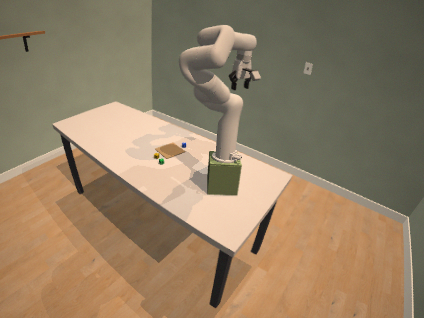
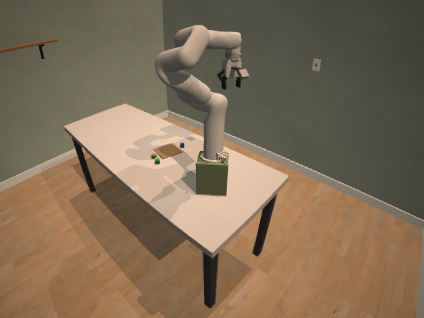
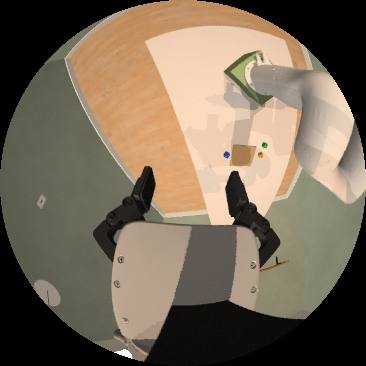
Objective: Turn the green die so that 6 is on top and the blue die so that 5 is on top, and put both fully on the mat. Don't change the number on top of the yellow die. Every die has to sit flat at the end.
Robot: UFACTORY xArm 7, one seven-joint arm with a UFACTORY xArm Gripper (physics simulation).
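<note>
The square brown mat [image 1: 170,150] [image 2: 168,150] [image 3: 242,155] lies on the table. The blue die [image 1: 184,145] [image 2: 182,145] [image 3: 226,155] is on the table beside the mat, off it. The yellow die [image 1: 156,155] [image 2: 153,156] [image 3: 260,155] is beside the opposite side of the mat, off it. The green die [image 1: 161,161] [image 2: 157,161] [image 3: 265,145] is close to the yellow die, also off the mat. The numbers on top are too small to read. My gripper [image 1: 240,87] [image 2: 231,86] [image 3: 190,176] is open and empty, high above the table level and far from the dice.
The white table [image 1: 115,125] [image 2: 120,127] [image 3: 185,65] carries the green base block [image 1: 223,179] [image 2: 212,179] [image 3: 239,72] of the arm, near the mat. Shadows of the arm fall across the table around the mat. Green walls stand behind the table.
</note>
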